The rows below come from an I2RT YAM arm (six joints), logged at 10 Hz.
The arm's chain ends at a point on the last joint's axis. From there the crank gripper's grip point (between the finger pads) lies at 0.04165 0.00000 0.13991 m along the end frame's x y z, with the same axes.
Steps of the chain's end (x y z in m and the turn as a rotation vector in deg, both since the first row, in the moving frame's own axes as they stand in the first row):
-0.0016 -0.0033 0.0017 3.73 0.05 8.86
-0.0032 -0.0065 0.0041 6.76 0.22 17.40
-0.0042 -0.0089 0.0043 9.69 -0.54 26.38
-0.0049 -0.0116 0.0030 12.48 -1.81 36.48
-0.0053 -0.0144 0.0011 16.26 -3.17 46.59
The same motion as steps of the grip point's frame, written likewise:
-0.0013 -0.0059 0.0016 3.73 0.05 8.86
-0.0021 -0.0102 0.0037 6.76 0.22 17.40
-0.0045 -0.0135 0.0043 9.69 -0.54 26.38
-0.0078 -0.0168 0.0037 12.48 -1.81 36.48
-0.0099 -0.0228 0.0021 16.26 -3.17 46.59

